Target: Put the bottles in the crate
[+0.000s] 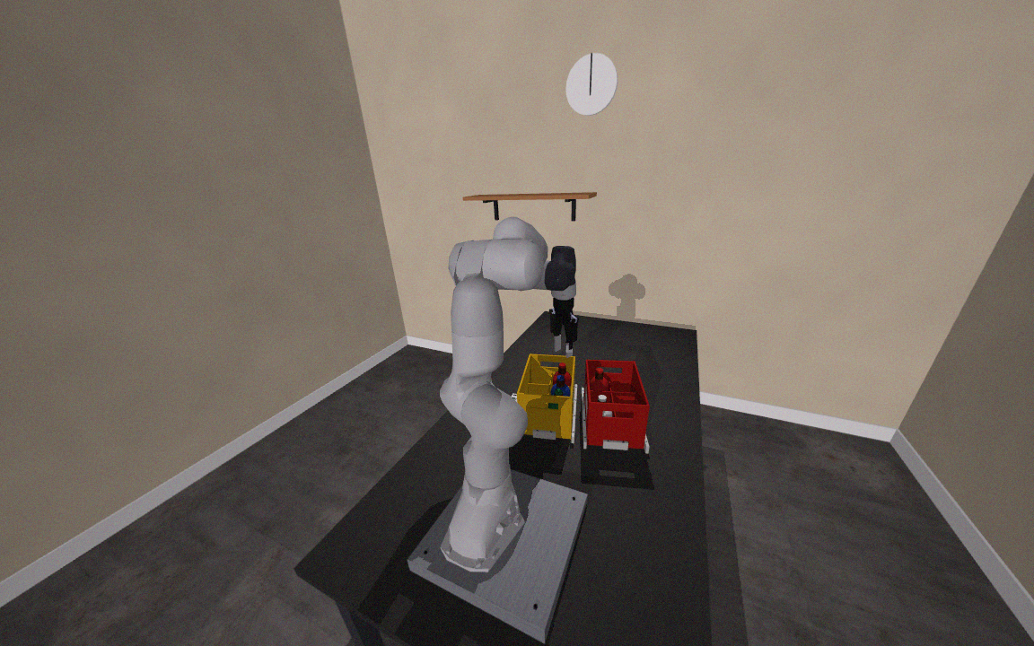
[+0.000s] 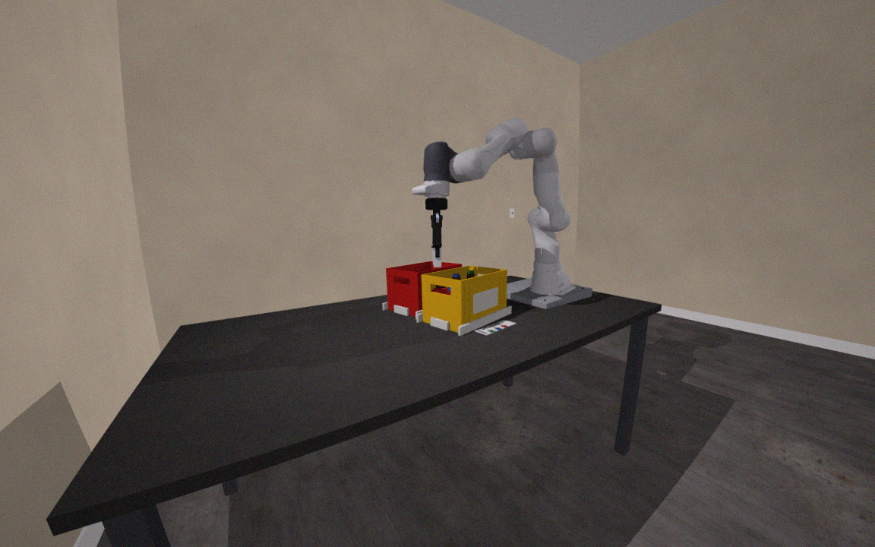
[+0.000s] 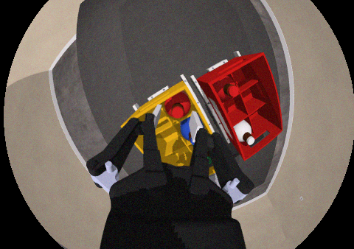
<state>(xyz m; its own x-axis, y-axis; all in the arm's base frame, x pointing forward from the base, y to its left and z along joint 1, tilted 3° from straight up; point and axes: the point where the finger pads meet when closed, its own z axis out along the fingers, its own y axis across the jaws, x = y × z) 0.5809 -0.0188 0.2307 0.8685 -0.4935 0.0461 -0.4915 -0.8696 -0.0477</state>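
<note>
Right now my hand is 210 mm to the left of the red crate, 150 mm above it and 70 mm past it. Round my hand: green-labelled bottle (180 mm behind, 150 mm below, 40 mm to the right); yellow crate (150 mm below, 110 mm behind, 20 mm to the left); blue-labelled bottle (150 mm below, 100 mm behind, 20 mm to the right).
</note>
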